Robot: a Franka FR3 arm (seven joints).
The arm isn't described. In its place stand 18 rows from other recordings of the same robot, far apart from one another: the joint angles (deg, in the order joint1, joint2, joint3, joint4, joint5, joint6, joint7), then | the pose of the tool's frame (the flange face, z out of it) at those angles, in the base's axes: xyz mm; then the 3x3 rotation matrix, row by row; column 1 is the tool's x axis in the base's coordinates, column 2 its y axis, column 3 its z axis.
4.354 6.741 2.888 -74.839 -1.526 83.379 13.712 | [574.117 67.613 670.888], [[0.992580 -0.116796 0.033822], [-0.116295 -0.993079 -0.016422], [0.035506 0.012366 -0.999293]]
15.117 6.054 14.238 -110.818 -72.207 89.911 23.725 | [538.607 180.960 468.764], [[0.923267 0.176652 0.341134], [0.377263 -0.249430 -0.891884], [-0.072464 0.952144 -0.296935]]
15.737 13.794 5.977 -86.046 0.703 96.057 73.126 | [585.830 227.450 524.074], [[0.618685 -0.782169 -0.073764], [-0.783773 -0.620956 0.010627], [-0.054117 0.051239 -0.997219]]
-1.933 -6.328 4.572 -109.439 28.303 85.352 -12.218 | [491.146 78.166 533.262], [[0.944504 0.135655 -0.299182], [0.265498 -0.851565 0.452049], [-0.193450 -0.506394 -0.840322]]
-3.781 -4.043 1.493 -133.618 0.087 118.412 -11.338 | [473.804 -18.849 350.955], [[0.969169 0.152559 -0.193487], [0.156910 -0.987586 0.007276], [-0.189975 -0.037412 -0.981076]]
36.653 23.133 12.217 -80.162 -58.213 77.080 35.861 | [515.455 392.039 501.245], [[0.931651 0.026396 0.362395], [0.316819 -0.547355 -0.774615], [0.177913 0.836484 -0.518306]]
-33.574 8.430 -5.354 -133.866 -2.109 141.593 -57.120 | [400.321 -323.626 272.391], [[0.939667 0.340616 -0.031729], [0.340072 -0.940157 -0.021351], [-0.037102 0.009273 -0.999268]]
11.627 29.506 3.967 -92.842 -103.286 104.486 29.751 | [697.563 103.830 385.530], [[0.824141 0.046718 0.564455], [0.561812 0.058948 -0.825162], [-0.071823 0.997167 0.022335]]
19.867 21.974 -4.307 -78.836 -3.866 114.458 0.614 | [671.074 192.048 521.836], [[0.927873 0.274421 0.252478], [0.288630 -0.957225 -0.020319], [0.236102 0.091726 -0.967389]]
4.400 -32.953 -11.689 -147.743 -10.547 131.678 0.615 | [393.703 -57.368 475.348], [[0.958892 -0.026832 0.282499], [-0.010706 -0.998232 -0.058474], [0.283569 0.053046 -0.957484]]
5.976 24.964 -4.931 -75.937 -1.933 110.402 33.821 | [704.711 22.324 503.055], [[0.836583 -0.521358 0.168272], [-0.518700 -0.852636 -0.062952], [0.176296 -0.034618 -0.983728]]
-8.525 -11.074 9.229 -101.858 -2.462 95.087 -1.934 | [501.812 9.748 634.959], [[0.996354 0.043655 0.073294], [0.049000 -0.996143 -0.072782], [0.069834 0.076108 -0.994651]]
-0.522 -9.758 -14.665 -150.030 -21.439 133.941 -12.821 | [397.797 -110.965 297.998], [[0.959510 0.248894 -0.131883], [0.221214 -0.955697 -0.194187], [-0.174372 0.157150 -0.972059]]
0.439 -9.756 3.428 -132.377 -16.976 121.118 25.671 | [481.704 19.461 413.299], [[0.974609 -0.223649 0.010899], [-0.213235 -0.941879 -0.259606], [0.068326 0.250690 -0.965653]]
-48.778 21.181 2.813 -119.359 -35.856 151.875 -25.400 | [429.529 -422.443 263.450], [[0.986636 0.162909 -0.003112], [0.150099 -0.916154 -0.371662], [-0.063398 0.366228 -0.928363]]
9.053 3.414 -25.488 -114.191 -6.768 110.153 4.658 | [528.624 -161.697 425.005], [[0.939765 -0.304966 -0.154392], [-0.321500 -0.942009 -0.096210], [-0.116098 0.140052 -0.983314]]
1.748 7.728 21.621 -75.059 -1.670 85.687 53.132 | [545.590 212.075 667.665], [[0.863800 -0.501635 0.047029], [-0.503463 -0.862978 0.042355], [0.019338 -0.060264 -0.997995]]
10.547 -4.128 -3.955 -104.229 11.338 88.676 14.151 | [511.754 79.732 547.791], [[0.962717 -0.161941 -0.216682], [-0.124247 -0.976232 0.177577], [-0.240289 -0.144035 -0.959956]]
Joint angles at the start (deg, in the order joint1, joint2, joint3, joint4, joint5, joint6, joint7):
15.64 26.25 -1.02 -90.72 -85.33 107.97 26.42
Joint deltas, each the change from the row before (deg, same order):
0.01 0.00 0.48 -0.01 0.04 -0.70 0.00
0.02 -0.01 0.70 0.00 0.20 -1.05 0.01
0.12 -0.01 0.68 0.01 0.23 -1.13 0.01
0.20 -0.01 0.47 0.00 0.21 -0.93 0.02
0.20 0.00 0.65 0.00 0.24 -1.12 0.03
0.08 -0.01 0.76 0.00 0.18 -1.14 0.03
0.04 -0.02 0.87 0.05 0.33 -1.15 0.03
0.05 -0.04 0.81 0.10 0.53 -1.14 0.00
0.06 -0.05 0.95 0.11 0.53 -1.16 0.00
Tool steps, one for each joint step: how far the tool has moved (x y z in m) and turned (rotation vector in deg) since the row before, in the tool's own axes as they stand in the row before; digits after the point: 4 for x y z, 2 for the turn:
0.0005 -0.0008 -0.0035 -0.06 -0.21 -0.04
0.0006 -0.0011 -0.0052 0.02 -0.38 0.01
0.0007 -0.0012 -0.0060 0.00 -0.39 0.01
0.0005 -0.0011 -0.0053 -0.02 -0.31 0.00
0.0006 -0.0015 -0.0067 0.01 -0.33 -0.02
0.0004 -0.0013 -0.0064 -0.01 -0.34 -0.01
0.0004 -0.0011 -0.0071 0.16 -0.35 0.06
0.0001 -0.0006 -0.0067 0.31 -0.46 0.13
0.0003 -0.0008 -0.0082 0.36 -0.34 0.11

